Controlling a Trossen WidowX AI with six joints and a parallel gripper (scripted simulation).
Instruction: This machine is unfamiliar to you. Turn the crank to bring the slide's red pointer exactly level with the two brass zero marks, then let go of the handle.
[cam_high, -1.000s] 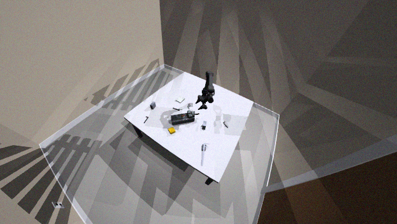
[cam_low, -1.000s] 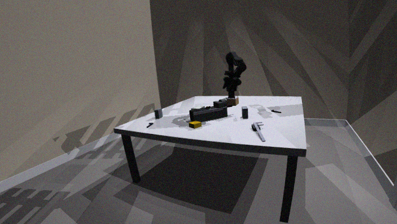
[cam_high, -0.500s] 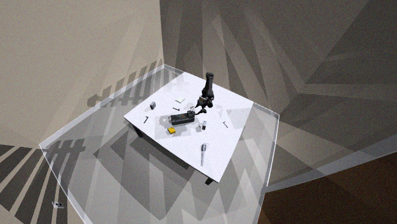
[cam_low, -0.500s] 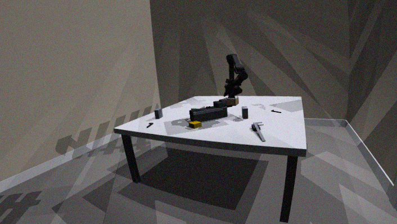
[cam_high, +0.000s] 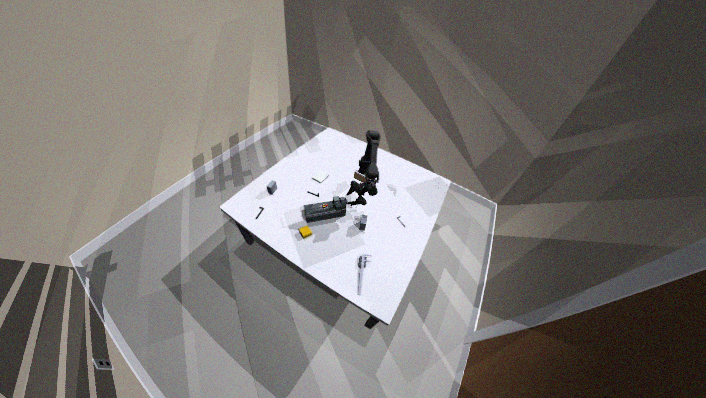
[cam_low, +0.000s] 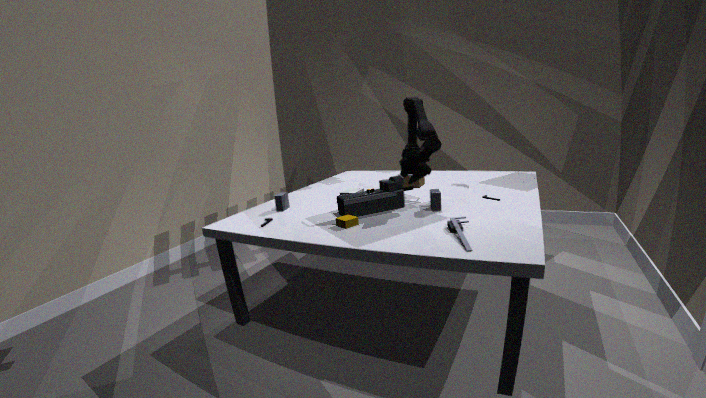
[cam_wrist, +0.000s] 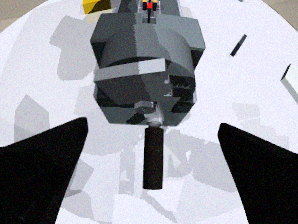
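The dark crank handle lies 1 cm behind my gripper tip, 1 cm to the left of it and 3 cm below it. From my gripper tip the other things lie so: yellow block: 29 cm ahead, 16 cm to the right, 8 cm below; then red pointer: 10 cm ahead, 11 cm to the right, 1 cm below.
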